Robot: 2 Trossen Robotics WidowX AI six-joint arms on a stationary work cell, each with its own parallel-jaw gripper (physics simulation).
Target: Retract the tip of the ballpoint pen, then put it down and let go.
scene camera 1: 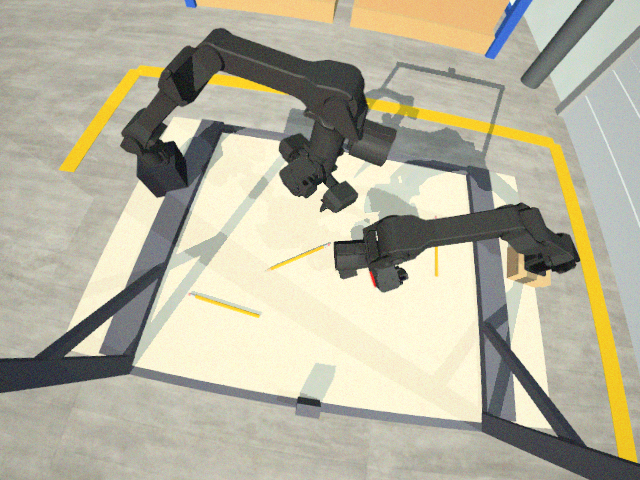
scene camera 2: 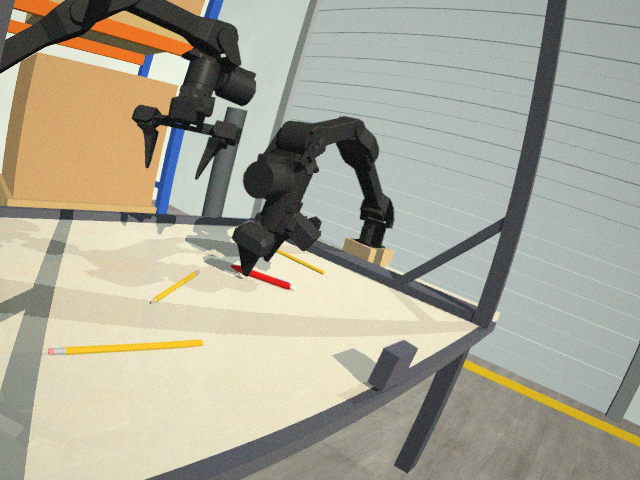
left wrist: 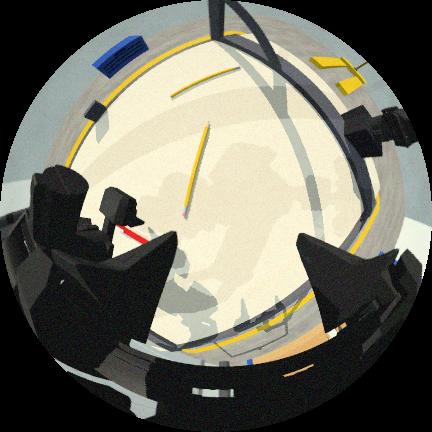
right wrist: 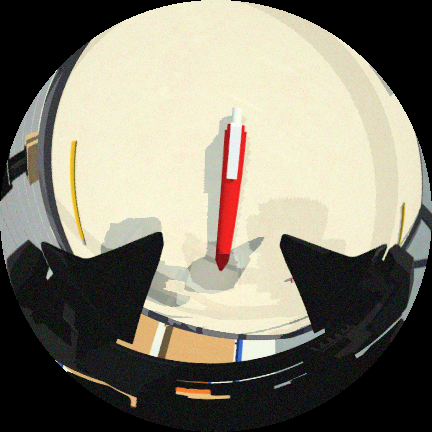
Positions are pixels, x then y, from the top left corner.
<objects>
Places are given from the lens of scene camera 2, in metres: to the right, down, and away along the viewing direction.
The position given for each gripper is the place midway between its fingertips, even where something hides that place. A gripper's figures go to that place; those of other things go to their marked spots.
left gripper (scene camera 2: pixel 171 173): -0.25, -0.11, 0.65
right gripper (scene camera 2: pixel 255 267): -0.12, 0.05, 0.78
grey block (scene camera 2: pixel 394 360): 0.08, 0.14, 0.45
tan block (scene camera 2: pixel 380 256): 0.16, 0.04, 1.14
The marked spots on the grey block and the tan block are 0.71 m apart.
</objects>
